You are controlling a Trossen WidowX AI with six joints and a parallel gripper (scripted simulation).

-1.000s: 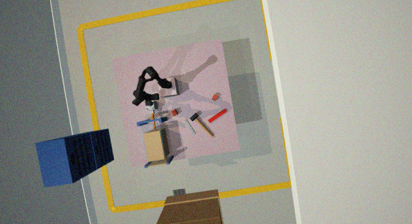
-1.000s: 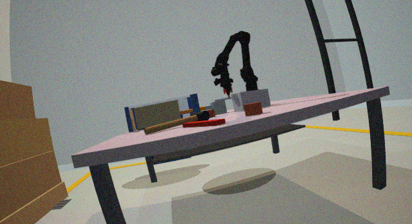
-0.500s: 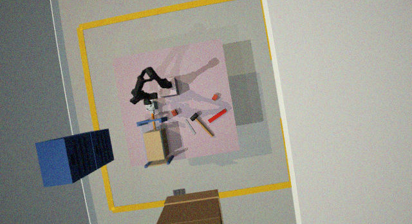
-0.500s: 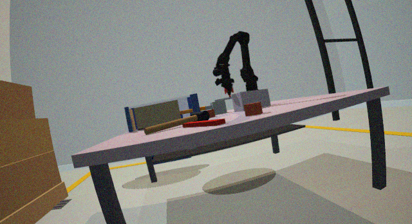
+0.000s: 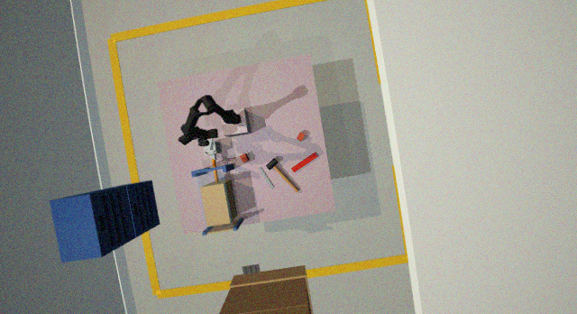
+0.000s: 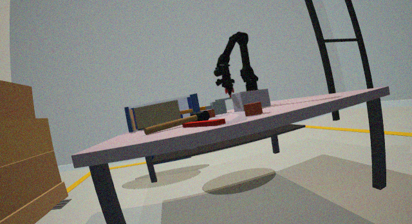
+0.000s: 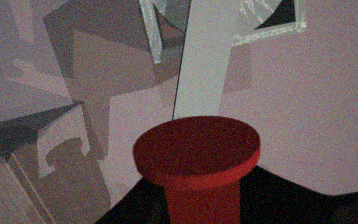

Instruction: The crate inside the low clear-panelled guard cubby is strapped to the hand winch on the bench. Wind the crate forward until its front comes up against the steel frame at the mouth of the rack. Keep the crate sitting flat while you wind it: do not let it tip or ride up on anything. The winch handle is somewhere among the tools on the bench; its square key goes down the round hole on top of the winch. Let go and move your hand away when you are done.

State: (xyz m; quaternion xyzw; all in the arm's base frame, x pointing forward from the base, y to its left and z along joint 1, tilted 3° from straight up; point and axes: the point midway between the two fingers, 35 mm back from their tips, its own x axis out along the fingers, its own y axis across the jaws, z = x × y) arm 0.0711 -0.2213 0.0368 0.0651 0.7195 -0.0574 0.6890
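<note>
The winch handle lies 30 mm ahead of my gripper tip, 20 mm to the right of it and 10 mm below it. From my gripper tip the other things lie so: grey winch: 70 mm ahead, 50 mm to the right, 80 mm below; then blue steel frame: 250 mm ahead, 60 mm to the right, 10 mm below; then red knob: 20 mm above.
</note>
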